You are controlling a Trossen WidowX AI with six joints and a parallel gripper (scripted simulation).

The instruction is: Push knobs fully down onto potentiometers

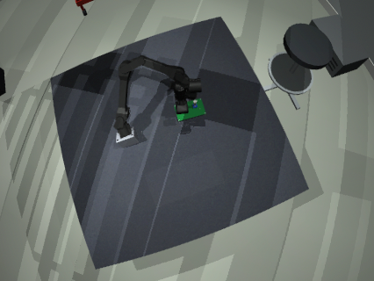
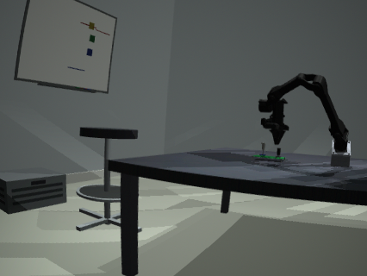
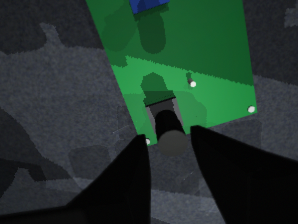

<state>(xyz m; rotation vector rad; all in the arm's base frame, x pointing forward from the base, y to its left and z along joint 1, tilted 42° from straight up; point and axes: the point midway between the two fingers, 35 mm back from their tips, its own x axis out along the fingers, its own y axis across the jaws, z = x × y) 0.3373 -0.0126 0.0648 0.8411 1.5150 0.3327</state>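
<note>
My gripper tip is 1 cm past the dark knob and 4 cm above it.
</note>
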